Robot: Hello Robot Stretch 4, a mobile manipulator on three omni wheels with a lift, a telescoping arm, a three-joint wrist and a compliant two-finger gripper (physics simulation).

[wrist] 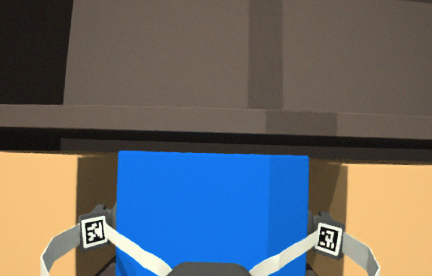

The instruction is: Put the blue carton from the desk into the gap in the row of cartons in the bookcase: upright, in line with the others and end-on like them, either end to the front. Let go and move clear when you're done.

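Observation:
The blue carton [200,215] stands upright in the lower middle of the wrist view, a narrower shaded strip along its right. My gripper [211,226] is shut on it, one fingertip against each side. The carton is lined up with the gap between two tan cartons, one at left [35,215] and one at right [390,215]. Shaded inner sides of both tan cartons show beside it, with a visible space on each side. Its top edge is near the level of theirs. How deep it sits, its base and the shelf under it are hidden.
A brown shelf board [150,118] of the bookcase runs across just above the cartons, with a dark slot below it. Above the board is the bookcase's back panel [160,55], with a dark area at upper left.

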